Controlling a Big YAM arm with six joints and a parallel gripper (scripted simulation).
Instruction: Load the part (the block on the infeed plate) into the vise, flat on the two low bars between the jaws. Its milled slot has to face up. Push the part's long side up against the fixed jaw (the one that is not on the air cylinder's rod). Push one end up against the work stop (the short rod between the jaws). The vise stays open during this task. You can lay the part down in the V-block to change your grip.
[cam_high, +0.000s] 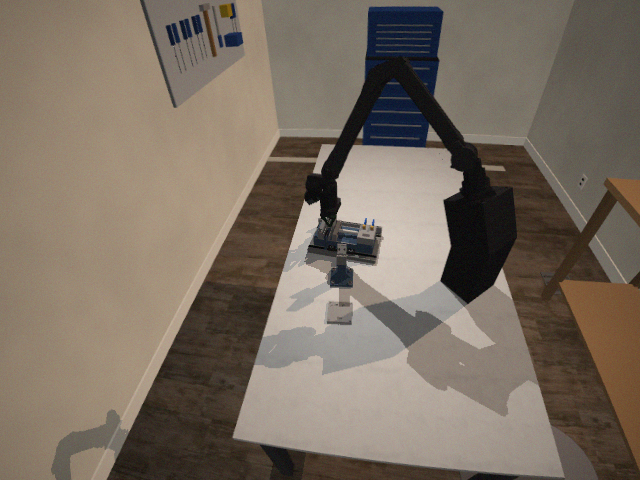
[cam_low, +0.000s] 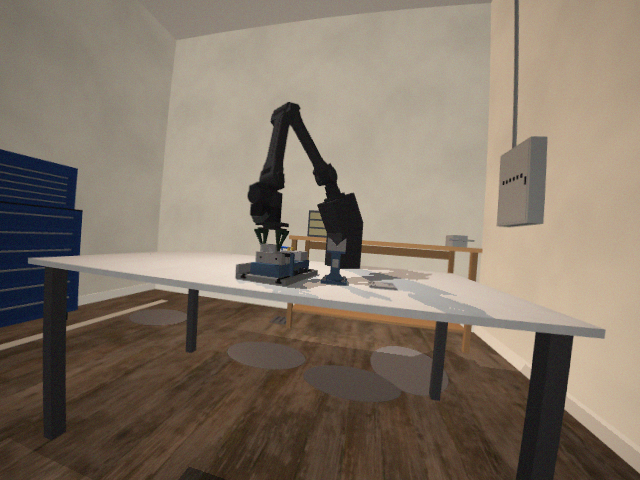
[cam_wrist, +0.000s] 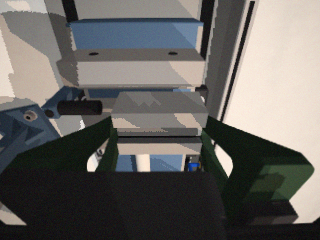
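Now: the moving jaw 3 cm to the left of my hand, 3 cm below it and 2 cm behind it. From my hand the other things lie so: fixed jaw: 4 cm ahead, 3 cm below, 1 cm to the left; work stop rod: 6 cm to the left, 2 cm below, 2 cm ahead; part: right at my hand.
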